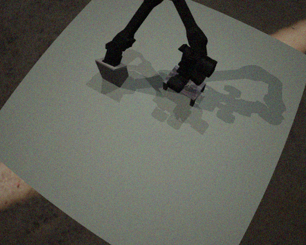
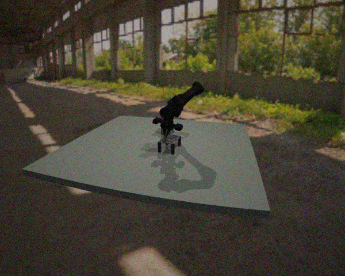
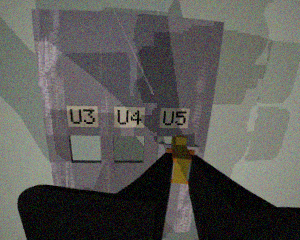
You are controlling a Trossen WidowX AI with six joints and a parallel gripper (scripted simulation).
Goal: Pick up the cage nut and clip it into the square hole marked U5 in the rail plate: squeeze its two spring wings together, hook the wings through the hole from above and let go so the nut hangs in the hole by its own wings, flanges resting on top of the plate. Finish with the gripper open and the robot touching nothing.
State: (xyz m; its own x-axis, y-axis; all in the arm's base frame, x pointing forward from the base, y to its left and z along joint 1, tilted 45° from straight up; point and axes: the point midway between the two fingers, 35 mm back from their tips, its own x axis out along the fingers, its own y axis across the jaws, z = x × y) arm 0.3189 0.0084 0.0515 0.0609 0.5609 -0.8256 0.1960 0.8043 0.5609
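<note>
The cage nut is 1 cm below my gripper tip.
</note>
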